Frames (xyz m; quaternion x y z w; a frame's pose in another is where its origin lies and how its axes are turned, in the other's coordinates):
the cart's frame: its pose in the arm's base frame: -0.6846 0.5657 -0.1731 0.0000 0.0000 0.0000 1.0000
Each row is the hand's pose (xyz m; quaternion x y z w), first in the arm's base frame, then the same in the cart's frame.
Working: the arm's base frame: its pose in the cart's frame: 0.6846 -0.5657 0.1731 0.0000 0.0000 0.0000 1.0000

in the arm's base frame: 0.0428 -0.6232 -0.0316 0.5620 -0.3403 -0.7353 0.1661
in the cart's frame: 0.7274 -1.1889 0.1415 0.5620 -0.3403 -0.7353 0.1661
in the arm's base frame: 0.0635 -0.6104 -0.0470 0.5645 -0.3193 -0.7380 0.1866
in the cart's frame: 0.7481 -1.1761 0.1261 0.5645 -0.3193 -0.7380 0.1866
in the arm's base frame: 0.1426 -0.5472 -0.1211 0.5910 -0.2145 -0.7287 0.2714
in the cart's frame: 0.8272 -1.1129 0.0520 0.5910 -0.2145 -0.7287 0.2714
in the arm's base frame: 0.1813 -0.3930 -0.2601 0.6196 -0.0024 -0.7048 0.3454
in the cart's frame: 0.8659 -0.9587 -0.0870 0.6196 -0.0024 -0.7048 0.3454
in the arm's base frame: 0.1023 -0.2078 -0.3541 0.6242 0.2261 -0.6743 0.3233
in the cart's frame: 0.7869 -0.7735 -0.1810 0.6242 0.2261 -0.6743 0.3233
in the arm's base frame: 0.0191 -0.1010 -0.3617 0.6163 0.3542 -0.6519 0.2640
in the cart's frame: 0.7037 -0.6667 -0.1886 0.6163 0.3542 -0.6519 0.2640
